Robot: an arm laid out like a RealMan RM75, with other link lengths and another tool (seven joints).
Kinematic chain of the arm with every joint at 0, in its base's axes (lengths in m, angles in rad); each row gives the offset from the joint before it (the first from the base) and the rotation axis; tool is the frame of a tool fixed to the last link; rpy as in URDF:
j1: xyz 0 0 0.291 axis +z
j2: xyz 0 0 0 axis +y
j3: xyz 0 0 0.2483 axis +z
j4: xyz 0 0 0 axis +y
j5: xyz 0 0 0.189 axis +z
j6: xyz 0 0 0 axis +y
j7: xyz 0 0 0.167 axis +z
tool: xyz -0.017 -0.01 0.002 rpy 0.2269 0 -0.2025
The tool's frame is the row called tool.
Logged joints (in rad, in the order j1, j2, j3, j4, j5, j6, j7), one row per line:
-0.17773 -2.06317 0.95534 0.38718 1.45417 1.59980 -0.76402
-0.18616 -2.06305 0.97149 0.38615 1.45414 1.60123 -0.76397
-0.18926 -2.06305 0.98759 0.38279 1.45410 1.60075 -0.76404
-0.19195 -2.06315 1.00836 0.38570 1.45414 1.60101 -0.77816
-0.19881 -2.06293 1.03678 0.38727 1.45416 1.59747 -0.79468
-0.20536 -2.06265 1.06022 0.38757 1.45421 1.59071 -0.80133
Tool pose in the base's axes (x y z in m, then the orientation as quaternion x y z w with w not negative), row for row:
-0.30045 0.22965 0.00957 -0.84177 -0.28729 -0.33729 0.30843
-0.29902 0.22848 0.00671 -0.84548 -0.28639 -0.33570 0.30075
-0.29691 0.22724 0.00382 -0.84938 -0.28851 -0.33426 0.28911
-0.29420 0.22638 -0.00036 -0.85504 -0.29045 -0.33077 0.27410
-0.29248 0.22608 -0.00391 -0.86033 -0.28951 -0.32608 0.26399
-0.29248 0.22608 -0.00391 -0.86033 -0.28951 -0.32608 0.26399
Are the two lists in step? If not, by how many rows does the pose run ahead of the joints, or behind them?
The pose runs 1 row ahead of the joints: the pose in row i belongs to the joints in row i + 1.
